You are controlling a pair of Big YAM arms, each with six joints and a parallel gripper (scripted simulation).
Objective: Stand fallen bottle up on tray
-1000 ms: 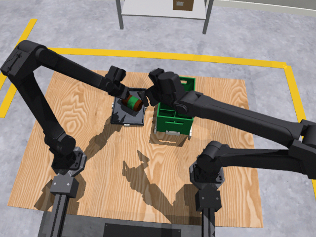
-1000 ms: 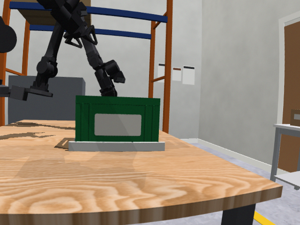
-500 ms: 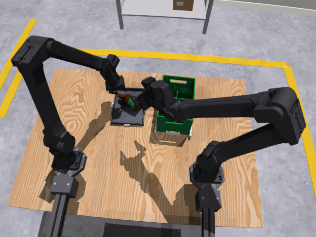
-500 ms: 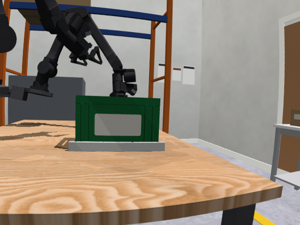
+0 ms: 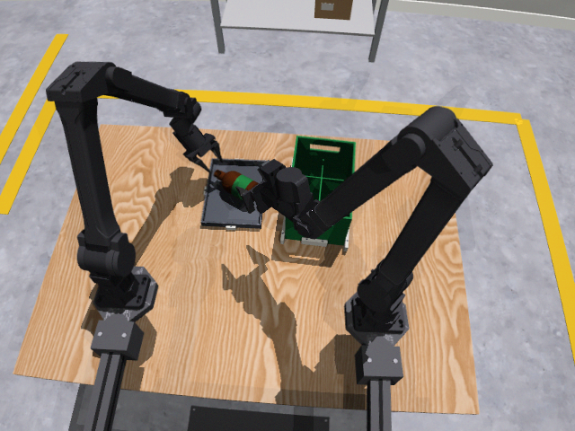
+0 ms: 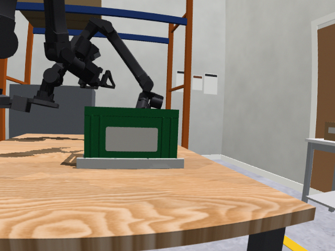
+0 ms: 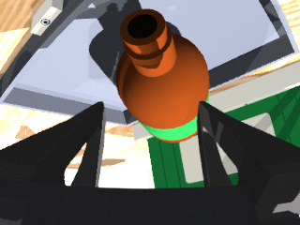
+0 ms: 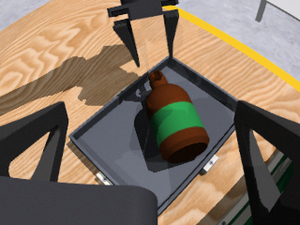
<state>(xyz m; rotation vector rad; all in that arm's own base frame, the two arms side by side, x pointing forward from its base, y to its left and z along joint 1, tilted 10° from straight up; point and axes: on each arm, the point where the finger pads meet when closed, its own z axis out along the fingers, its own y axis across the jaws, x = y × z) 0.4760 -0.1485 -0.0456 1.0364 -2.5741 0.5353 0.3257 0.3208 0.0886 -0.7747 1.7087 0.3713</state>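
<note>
Right now the tray is 40 mm behind my left hand, 60 mm to the right of it and 80 mm below it. Also, from my left hand: green crate 60 mm behind, 340 mm to the right, 10 mm below.
</note>
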